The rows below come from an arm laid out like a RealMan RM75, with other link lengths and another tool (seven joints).
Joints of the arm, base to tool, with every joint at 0 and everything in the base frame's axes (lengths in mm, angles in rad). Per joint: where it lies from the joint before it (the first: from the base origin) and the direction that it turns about. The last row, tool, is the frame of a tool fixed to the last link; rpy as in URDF.
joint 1: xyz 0 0 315.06 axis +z
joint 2: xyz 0 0 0 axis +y
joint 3: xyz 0 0 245.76 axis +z
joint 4: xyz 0 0 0 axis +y
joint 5: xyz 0 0 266.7 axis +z
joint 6: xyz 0 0 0 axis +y
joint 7: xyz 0 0 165.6 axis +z
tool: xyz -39 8 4 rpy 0 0.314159 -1.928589
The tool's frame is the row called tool.
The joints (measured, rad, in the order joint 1, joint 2, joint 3, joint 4, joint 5, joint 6, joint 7), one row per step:
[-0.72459, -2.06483, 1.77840, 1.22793, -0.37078, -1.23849, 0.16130]
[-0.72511, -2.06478, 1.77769, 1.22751, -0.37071, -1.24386, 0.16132]
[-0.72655, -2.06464, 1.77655, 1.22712, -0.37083, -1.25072, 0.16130]
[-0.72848, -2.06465, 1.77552, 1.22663, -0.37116, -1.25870, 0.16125]
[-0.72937, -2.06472, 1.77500, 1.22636, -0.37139, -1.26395, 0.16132]
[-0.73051, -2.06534, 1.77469, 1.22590, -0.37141, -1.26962, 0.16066]
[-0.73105, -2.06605, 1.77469, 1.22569, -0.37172, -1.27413, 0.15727]
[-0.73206, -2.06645, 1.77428, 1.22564, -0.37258, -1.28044, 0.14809]
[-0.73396, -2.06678, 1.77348, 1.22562, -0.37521, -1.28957, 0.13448]
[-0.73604, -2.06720, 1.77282, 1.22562, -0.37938, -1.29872, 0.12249]
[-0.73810, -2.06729, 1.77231, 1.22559, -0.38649, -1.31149, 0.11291]
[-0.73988, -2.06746, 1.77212, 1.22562, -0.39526, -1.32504, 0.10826]
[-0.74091, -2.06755, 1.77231, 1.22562, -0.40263, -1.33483, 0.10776]
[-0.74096, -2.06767, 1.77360, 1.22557, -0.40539, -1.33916, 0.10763]
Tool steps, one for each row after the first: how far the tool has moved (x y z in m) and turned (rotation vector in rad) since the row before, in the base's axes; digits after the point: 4 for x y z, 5 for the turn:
[-0.0004, -0.0006, 0.0004, -0.00230, 0.00283, 0.00370]
[-0.0002, -0.0006, 0.0005, -0.00278, 0.00327, 0.00404]
[-0.0001, -0.0007, 0.0005, -0.00362, 0.00369, 0.00442]
[-0.0002, -0.0006, 0.0003, -0.00258, 0.00248, 0.00310]
[0.0000, -0.0007, 0.0000, -0.00284, 0.00241, 0.00366]
[0.0000, -0.0008, -0.0002, -0.00107, 0.00052, 0.00524]
[0.0002, -0.0010, -0.0001, 0.00153, -0.00116, 0.01048]
[0.0006, -0.0015, -0.0002, 0.00210, -0.00281, 0.01547]
[0.0008, -0.0016, -0.0004, 0.00032, -0.00337, 0.01451]
[0.0006, -0.0023, -0.0003, -0.00418, -0.00246, 0.01601]
[0.0005, -0.0026, -0.0004, -0.00848, -0.00149, 0.01341]
[0.0003, -0.0020, -0.0003, -0.00850, -0.00072, 0.00795]
[-0.0001, -0.0011, -0.0003, -0.00444, 0.00081, 0.00315]

